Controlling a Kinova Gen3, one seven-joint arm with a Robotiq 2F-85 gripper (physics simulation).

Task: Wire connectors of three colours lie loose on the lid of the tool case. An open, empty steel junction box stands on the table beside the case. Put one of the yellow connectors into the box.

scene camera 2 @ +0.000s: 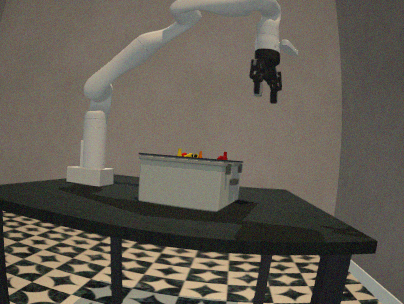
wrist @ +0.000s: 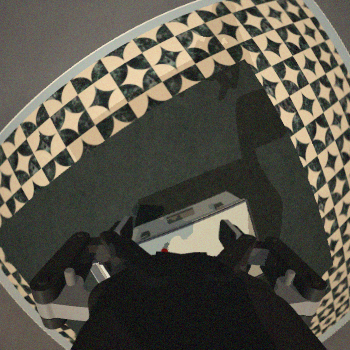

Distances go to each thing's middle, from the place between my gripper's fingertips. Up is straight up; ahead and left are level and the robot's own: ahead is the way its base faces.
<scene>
Now: hand 17 cm past the tool case [scene camera 2: 206, 184], 8 cm to the right of it and 24 cm above it.
</scene>
